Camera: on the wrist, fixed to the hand. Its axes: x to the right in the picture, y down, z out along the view.
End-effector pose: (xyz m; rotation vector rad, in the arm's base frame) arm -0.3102 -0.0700 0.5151 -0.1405 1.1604 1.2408
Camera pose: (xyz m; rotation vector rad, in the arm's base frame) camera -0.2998 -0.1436 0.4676 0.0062 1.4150 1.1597
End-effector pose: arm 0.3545 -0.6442 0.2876 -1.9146 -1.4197 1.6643
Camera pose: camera 0.3804 -0.6001 0.3595 -1.9127 -1.0705 1.6390
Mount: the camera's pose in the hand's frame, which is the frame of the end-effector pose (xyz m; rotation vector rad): -0.0145 -0.0598 -0.0632 0.2368 0.1167 0.0718
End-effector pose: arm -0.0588 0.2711 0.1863 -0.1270 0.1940 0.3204
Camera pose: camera -0.0636 0.2007 0.1334 0.0959 0.3509 0.3593
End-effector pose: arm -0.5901 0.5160 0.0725 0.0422 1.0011 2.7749
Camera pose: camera -0.5715 0.5185 -0.0137 -0.0521 1.3795 2.7331
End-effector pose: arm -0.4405 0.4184 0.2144 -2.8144 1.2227 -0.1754
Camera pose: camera -0.4153 0.4687 0.2824 -2.5853 1.2323 -0.4541
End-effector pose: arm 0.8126 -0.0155 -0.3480 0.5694 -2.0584 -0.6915
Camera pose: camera 0.8816 -0.0673 -0.3661 0.6501 -2.0532 -0.3658
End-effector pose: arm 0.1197 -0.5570 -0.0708 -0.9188 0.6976 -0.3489
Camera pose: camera 0.0668 -0.6214 -0.0420 -0.6511 0.7762 -0.4142
